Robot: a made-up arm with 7 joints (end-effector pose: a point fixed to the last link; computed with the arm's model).
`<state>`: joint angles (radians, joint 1 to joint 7).
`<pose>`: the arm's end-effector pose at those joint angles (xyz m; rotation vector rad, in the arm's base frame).
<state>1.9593 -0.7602 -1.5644 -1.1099 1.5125 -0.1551 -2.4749</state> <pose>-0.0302 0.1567 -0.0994 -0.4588 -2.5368 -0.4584</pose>
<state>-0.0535 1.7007 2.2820 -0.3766 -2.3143 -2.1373 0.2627</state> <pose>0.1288 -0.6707 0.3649 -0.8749 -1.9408 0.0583</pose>
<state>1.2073 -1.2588 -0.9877 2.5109 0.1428 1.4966 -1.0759</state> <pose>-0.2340 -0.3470 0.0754 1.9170 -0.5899 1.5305</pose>
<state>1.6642 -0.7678 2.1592 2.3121 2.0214 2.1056 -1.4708</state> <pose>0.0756 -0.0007 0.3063 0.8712 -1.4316 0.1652</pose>
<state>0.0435 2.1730 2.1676 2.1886 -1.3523 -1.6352 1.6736</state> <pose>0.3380 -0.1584 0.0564 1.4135 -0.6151 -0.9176</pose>
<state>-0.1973 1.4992 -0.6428 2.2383 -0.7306 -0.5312 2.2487</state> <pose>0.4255 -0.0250 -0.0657 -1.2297 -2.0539 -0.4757</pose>
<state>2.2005 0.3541 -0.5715 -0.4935 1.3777 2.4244 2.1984</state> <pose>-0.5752 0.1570 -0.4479 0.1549 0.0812 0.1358</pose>
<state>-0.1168 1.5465 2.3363 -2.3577 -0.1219 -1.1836 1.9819</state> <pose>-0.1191 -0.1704 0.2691 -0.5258 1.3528 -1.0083</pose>
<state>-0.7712 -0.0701 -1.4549 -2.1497 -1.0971 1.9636 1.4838</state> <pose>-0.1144 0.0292 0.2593 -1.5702 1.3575 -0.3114</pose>
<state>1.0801 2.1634 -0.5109 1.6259 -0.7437 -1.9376 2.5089</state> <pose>0.3929 -0.3056 0.1180 -2.4826 -0.5543 0.1826</pose>
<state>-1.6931 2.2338 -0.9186 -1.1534 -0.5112 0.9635 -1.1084</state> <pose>-0.1429 -0.1196 0.2165 0.6928 2.3600 -1.5795</pose>
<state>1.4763 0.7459 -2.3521 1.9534 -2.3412 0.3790 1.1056</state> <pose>0.1335 -0.3840 0.0086 -1.1503 -0.8854 -0.8551</pose>
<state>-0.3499 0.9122 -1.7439 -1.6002 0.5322 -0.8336 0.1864</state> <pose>-0.1339 0.0940 0.2252 1.6051 2.4066 0.0571</pose>
